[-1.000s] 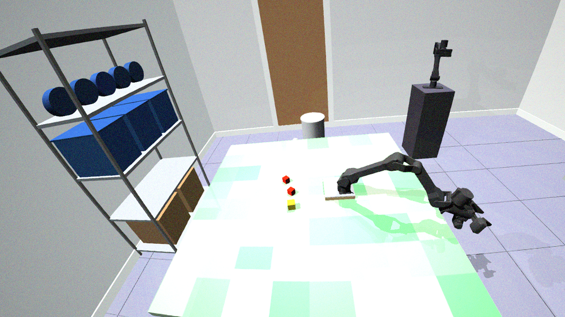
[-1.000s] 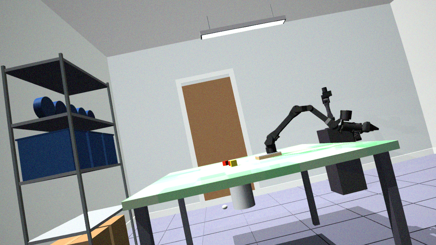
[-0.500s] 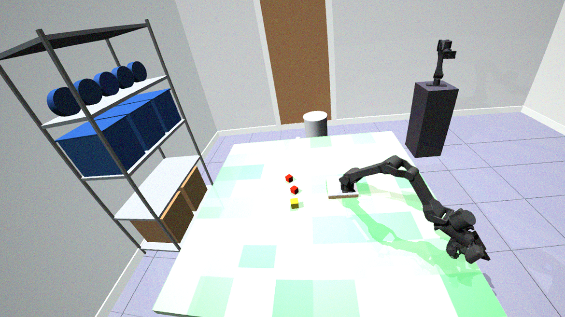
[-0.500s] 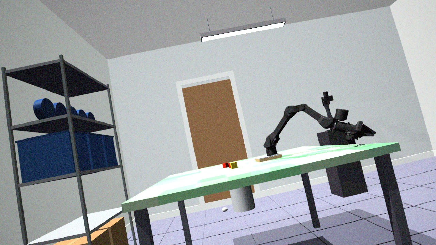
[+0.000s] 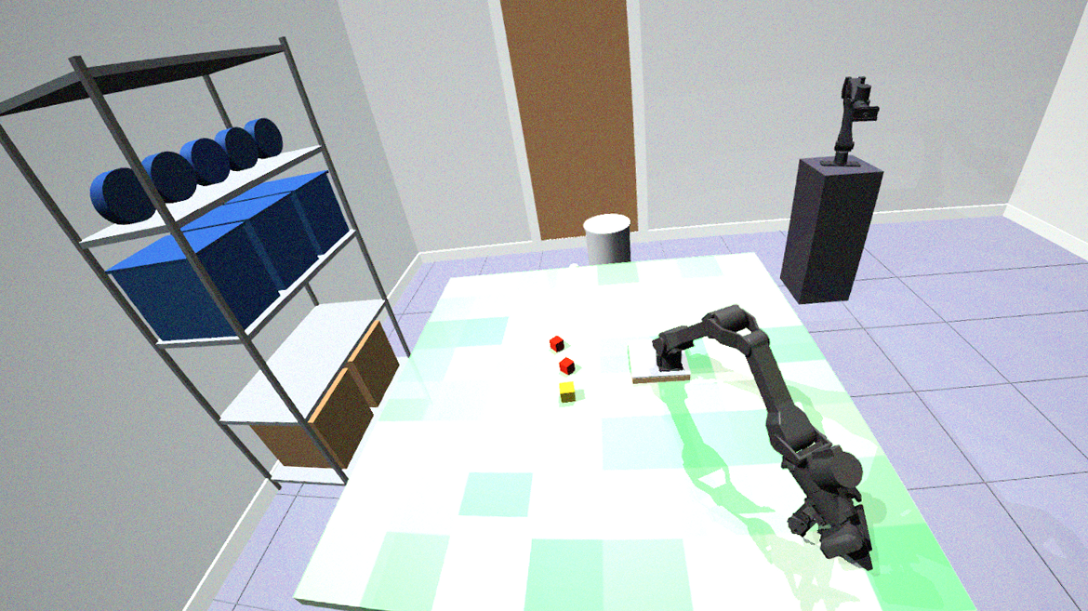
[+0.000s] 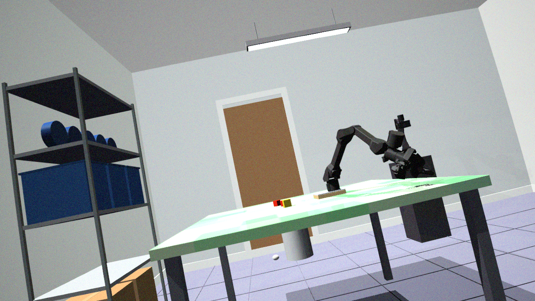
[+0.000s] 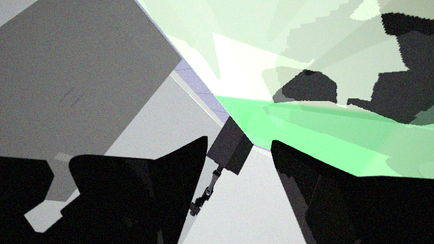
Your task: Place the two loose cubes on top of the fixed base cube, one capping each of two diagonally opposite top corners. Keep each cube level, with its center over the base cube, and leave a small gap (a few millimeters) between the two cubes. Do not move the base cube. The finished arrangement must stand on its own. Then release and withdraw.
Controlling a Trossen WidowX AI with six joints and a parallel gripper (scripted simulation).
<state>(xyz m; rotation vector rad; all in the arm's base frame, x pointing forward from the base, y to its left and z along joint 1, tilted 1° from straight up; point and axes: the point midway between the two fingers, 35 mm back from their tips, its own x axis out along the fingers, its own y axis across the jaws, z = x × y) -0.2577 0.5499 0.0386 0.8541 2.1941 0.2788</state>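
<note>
My gripper tip is now 570 mm short of the yellow base cube, 490 mm to the left of it and 30 mm above it.
</note>
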